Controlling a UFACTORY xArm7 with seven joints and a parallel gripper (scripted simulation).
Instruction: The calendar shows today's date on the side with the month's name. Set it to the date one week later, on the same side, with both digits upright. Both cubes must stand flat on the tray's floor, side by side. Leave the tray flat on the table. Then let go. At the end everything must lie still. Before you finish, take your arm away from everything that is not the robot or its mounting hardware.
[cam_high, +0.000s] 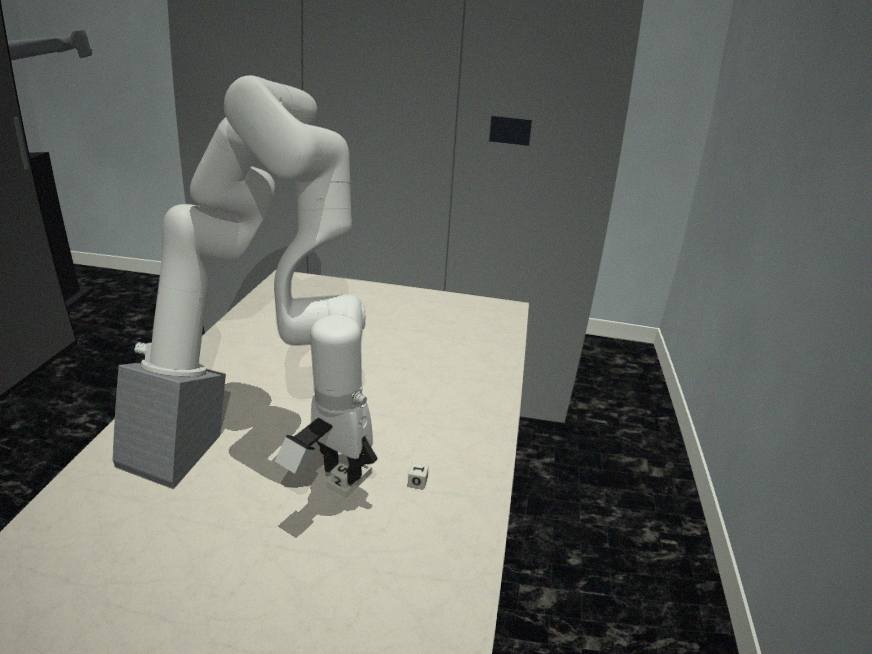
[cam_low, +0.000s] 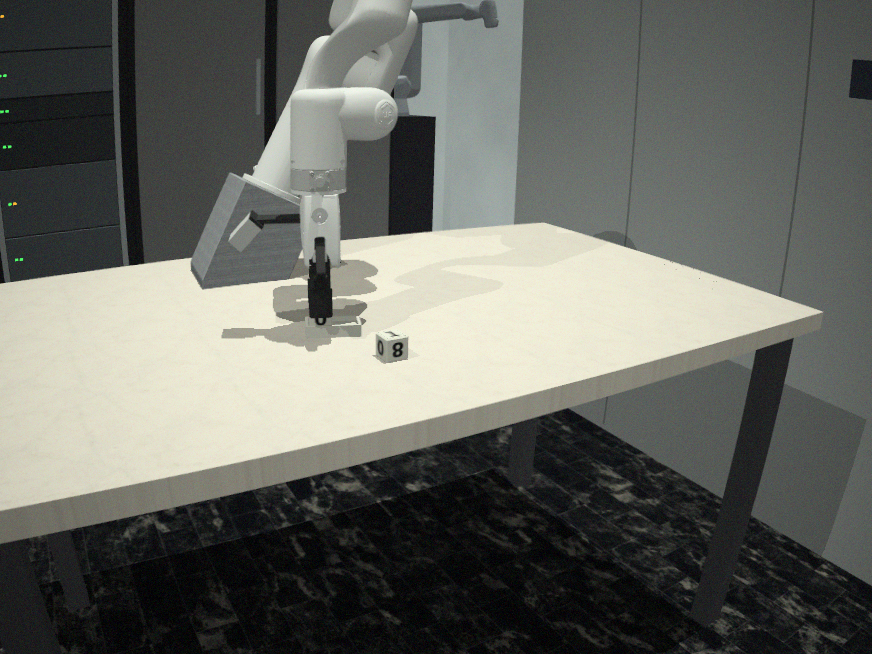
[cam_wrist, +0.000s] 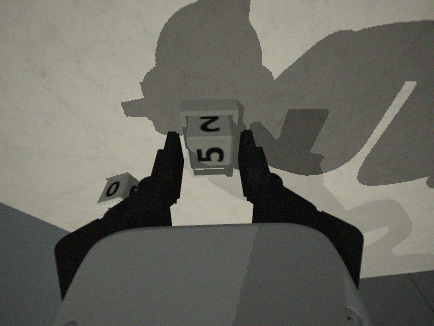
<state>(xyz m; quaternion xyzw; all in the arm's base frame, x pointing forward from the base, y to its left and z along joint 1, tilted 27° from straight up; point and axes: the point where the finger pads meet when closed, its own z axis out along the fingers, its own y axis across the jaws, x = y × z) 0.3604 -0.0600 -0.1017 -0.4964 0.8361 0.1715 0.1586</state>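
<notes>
Right now my hand is 10 mm short of the tray, 20 mm to the right of it and 40 mm above it. The rest, counted from my hand: digit cube (130 mm ahead, 30 mm to the left, 30 mm below).
</notes>
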